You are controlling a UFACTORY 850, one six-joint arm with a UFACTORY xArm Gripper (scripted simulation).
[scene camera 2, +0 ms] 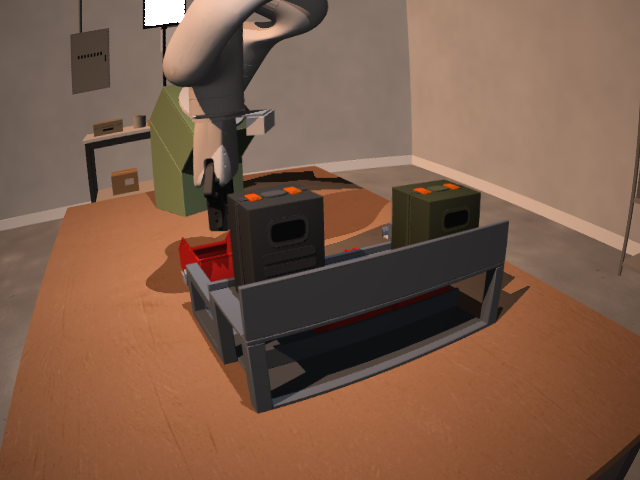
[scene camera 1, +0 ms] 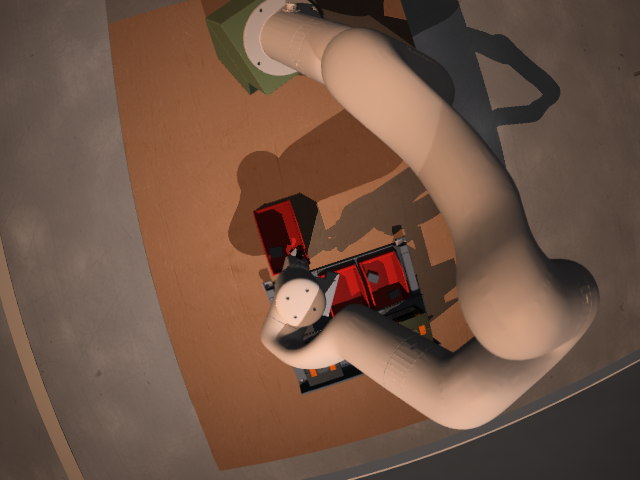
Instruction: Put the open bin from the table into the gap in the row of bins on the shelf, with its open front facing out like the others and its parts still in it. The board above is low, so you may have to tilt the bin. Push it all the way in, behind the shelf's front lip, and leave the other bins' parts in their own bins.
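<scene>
The gripper (scene camera 2: 222, 226) is visible, as is a red bin (scene camera 2: 219, 267). Also visible: an olive box (scene camera 2: 424, 211) and a grey shelf (scene camera 2: 352, 283). Scene camera 1 shows the grey shelf (scene camera 1: 416, 298) too.
</scene>
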